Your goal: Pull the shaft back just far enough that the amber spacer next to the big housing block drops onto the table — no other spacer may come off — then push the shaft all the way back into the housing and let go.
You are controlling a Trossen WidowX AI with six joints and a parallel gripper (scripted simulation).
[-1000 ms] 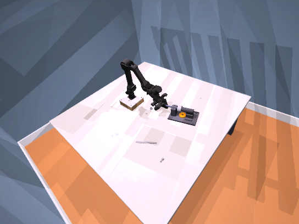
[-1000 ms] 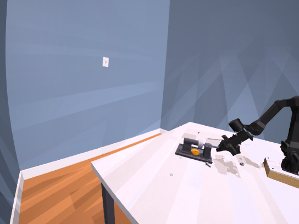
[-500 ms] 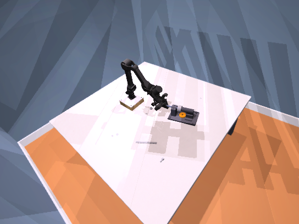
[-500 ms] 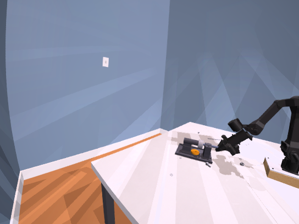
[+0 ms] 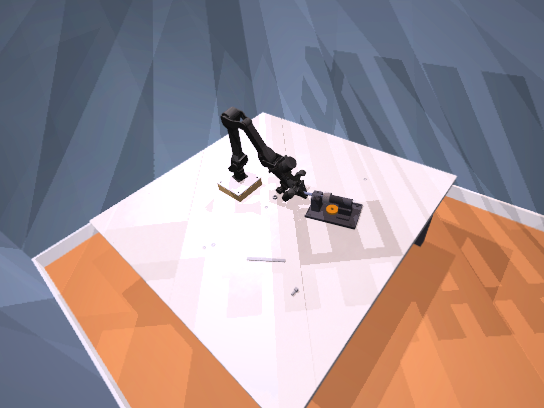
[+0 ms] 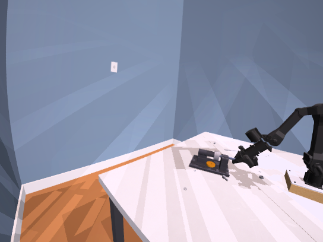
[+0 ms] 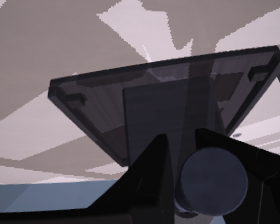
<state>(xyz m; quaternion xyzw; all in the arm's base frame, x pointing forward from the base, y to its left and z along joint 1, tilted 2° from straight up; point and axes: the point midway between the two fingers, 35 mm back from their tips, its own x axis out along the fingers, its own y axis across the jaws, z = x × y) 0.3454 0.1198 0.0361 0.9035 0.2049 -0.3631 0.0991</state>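
My gripper tip is now 3 cm short of the shaft, 1 cm to the right of it and 2 cm below it. From my gripper tip the other things lie so: amber spacer: 11 cm ahead, 5 cm to the left, 4 cm below; then pale spacer: 8 cm ahead, 4 cm to the left, 2 cm above.
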